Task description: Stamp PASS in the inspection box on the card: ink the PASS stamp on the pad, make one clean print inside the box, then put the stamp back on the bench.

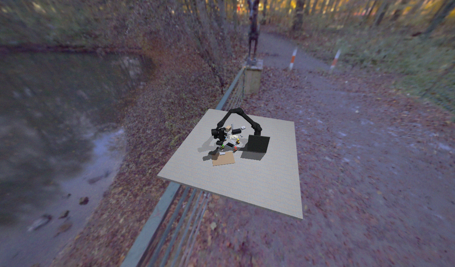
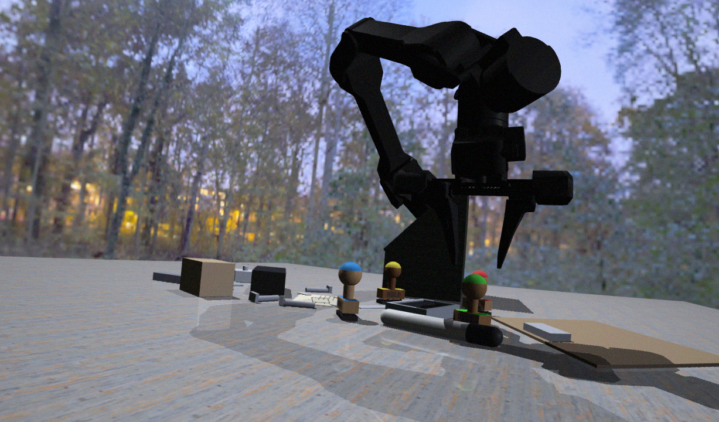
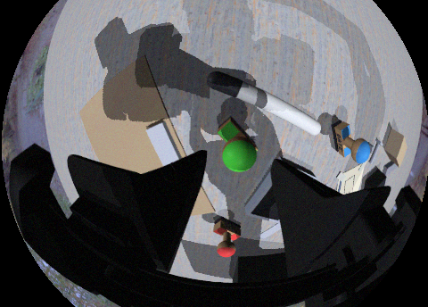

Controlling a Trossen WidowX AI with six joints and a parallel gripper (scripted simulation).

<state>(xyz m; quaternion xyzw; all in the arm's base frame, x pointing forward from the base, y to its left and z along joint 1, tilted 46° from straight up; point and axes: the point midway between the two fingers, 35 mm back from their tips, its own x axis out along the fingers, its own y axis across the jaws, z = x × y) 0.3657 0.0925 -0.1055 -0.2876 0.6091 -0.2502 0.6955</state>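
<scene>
The green-topped stamp is 10 mm behind my gripper tip and 50 mm below it. From my gripper tip the other things lie so: ink pad 80 mm behind, 70 mm to the right, 70 mm below; blue-topped stamp 20 mm ahead, 140 mm to the right, 50 mm below; marker 40 mm ahead, 10 mm to the right, 60 mm below.
</scene>
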